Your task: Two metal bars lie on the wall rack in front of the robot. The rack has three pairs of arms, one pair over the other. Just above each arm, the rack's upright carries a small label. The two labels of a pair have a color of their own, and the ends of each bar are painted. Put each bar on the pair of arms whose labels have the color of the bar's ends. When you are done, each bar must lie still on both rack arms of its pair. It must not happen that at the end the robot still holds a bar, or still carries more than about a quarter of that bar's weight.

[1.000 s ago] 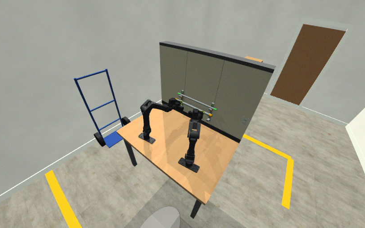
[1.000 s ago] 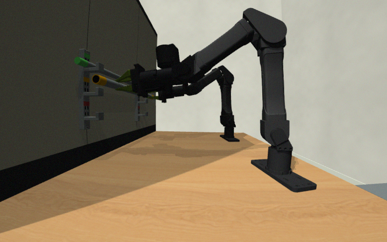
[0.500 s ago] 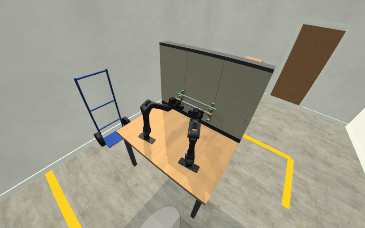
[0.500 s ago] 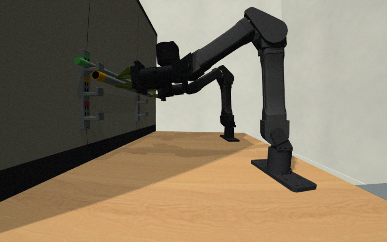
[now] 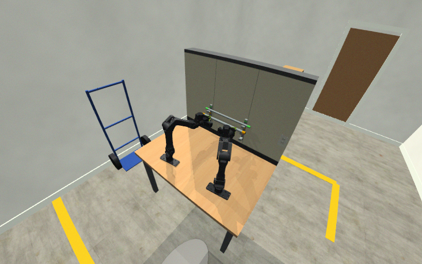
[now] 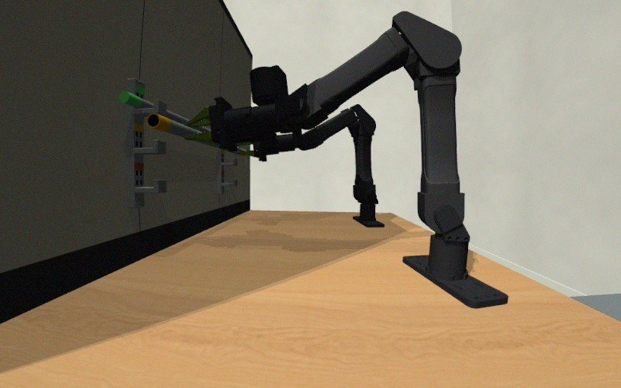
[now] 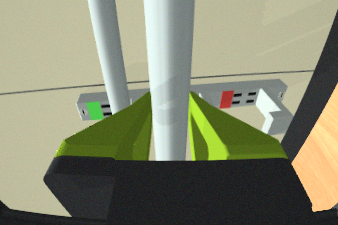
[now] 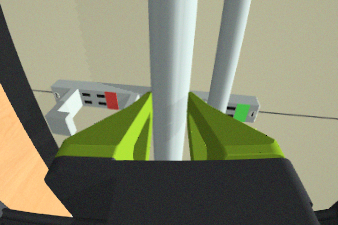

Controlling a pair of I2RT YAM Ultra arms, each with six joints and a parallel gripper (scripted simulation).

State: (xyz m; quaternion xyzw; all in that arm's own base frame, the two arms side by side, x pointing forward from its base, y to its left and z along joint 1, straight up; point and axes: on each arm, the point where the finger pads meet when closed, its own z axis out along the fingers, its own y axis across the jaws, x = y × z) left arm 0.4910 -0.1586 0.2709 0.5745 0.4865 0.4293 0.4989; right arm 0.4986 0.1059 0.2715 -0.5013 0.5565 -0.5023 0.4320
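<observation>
Right now my left hand is 15 cm to the left of the orange-ended bar. The rest, counted from my left hand: wall panel (15 cm ahead, 17 cm to the right, 15 cm above); green-ended bar (5 cm ahead, 16 cm to the right, 4 cm above).
Right now my right hand is 2 cm short of the orange-ended bar and 15 cm to the right of it. Round my right hand: wall panel: 16 cm ahead, 12 cm to the left, 15 cm above; green-ended bar: 7 cm ahead, 14 cm to the left, 4 cm above.
</observation>
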